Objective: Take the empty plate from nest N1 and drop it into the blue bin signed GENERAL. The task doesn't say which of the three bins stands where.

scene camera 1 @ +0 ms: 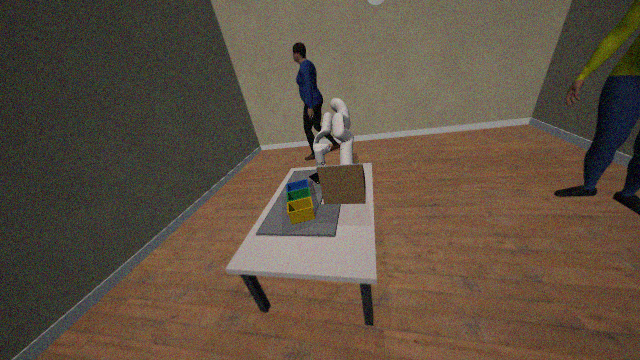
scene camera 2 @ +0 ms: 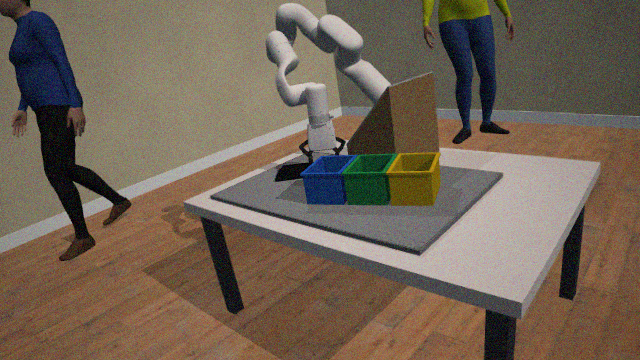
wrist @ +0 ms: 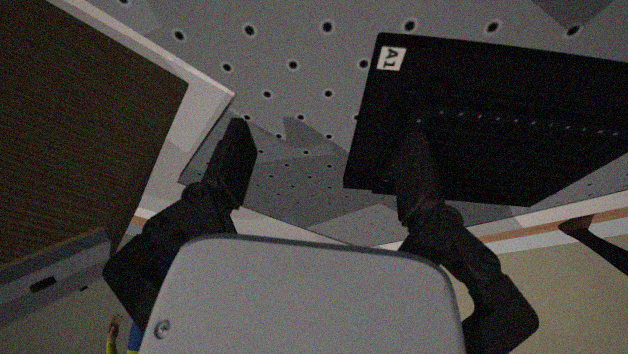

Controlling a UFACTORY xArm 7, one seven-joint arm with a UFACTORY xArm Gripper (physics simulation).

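Places are measured from the arm's base along level axes (x left, y up, z ahead), in centimetres.
Pixels of known places: gripper, fingertip midpoint: (wrist: 325,141); arm's base at its link origin: (scene camera 1: 346,171).
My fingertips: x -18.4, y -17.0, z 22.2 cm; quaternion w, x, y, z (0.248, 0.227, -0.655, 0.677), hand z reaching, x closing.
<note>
Ahead of a thing's pixels: the offset from my fingertips to its top centre. Level surfaces: height alone.
A black block @[dx -8.6, dy +0.6, dz +5.3 cm] (wrist: 500,85) (scene camera 2: 291,172) (scene camera 1: 314,177) with a white A1 label lies on the holed grey board; I cannot tell whether it is the plate or its nest. My gripper (wrist: 325,141) is open and empty. In the wrist view its right finger overlaps the block's near left part, and its left finger is over grey board; contact is unclear. The blue bin (scene camera 1: 298,184) (scene camera 2: 326,190) stands at the end of the bin row nearest the gripper and partly hides the fingers in scene camera 2. No GENERAL or N1 sign is readable.
The green bin @[dx +29.9, dy +7.8, dz +13.2 cm] (scene camera 1: 299,195) (scene camera 2: 368,190) and yellow bin (scene camera 1: 302,215) (scene camera 2: 412,191) adjoin the blue one on the grey board @[dy -2.2 cm] (scene camera 1: 300,230) (scene camera 2: 380,227). A tall brown panel (scene camera 1: 342,185) (scene camera 2: 416,115) stands beside the arm on the white table @[dy -3.5 cm] (scene camera 1: 310,257) (scene camera 2: 530,200). Two people stand beyond.
</note>
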